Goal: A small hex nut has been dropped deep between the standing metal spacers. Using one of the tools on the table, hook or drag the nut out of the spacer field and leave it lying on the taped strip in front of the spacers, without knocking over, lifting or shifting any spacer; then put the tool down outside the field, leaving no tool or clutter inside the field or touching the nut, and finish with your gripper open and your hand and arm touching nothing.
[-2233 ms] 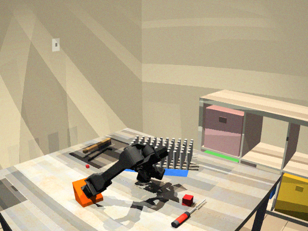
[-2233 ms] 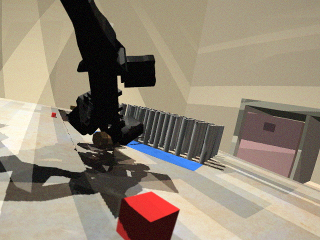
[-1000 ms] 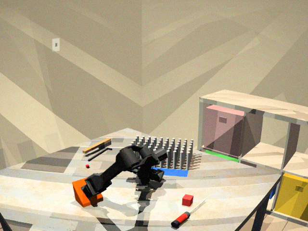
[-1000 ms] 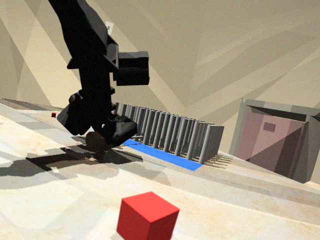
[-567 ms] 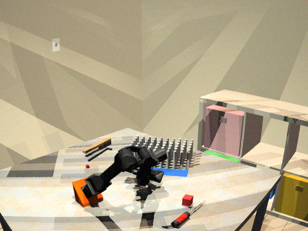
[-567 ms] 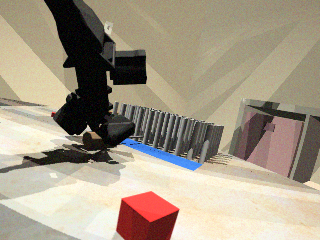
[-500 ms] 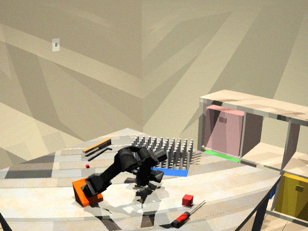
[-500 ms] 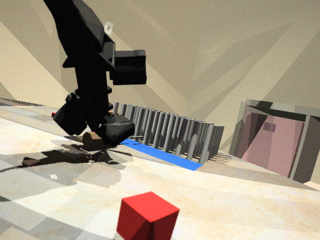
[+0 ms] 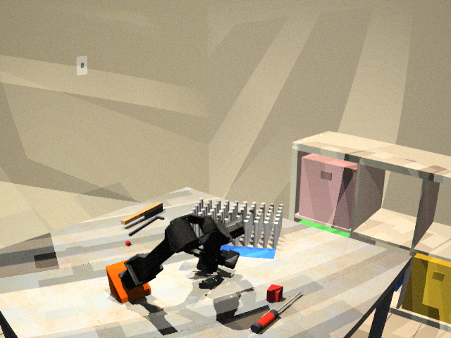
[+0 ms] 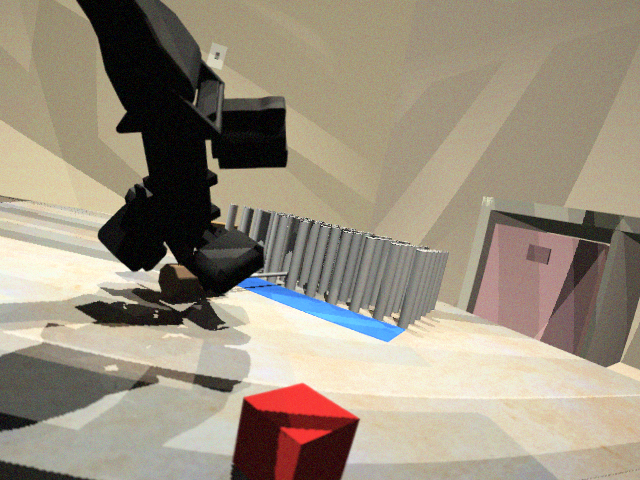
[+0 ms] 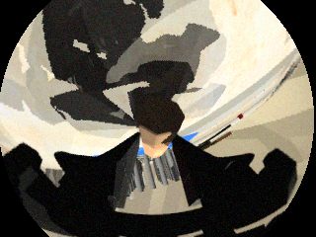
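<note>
My gripper tip is 9 cm short of the hook tool, 5 cm to the right of it and 1 cm above it. Round my gripper tip: blue taped strip 14 cm ahead, 4 cm to the left, 2 cm below; then tiny red cube 35 cm to the left, 11 cm behind, 1 cm below; then hex nut 18 cm ahead, 10 cm to the left, 2 cm below.
</note>
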